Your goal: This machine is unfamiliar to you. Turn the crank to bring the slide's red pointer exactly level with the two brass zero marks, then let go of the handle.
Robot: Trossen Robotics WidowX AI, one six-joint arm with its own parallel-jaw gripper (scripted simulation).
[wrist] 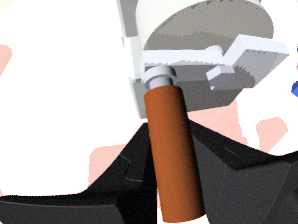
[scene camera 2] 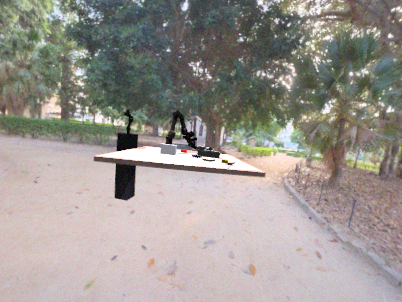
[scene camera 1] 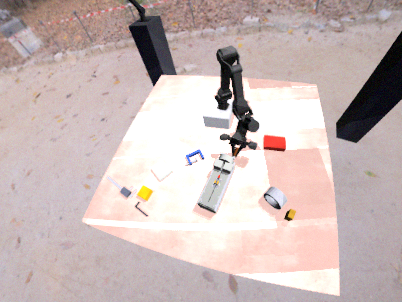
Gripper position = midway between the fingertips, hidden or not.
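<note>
From the wrist you can see a grey slide machine [wrist: 139, 33], and the gripper [wrist: 164, 127] is there in the picture too.
</note>
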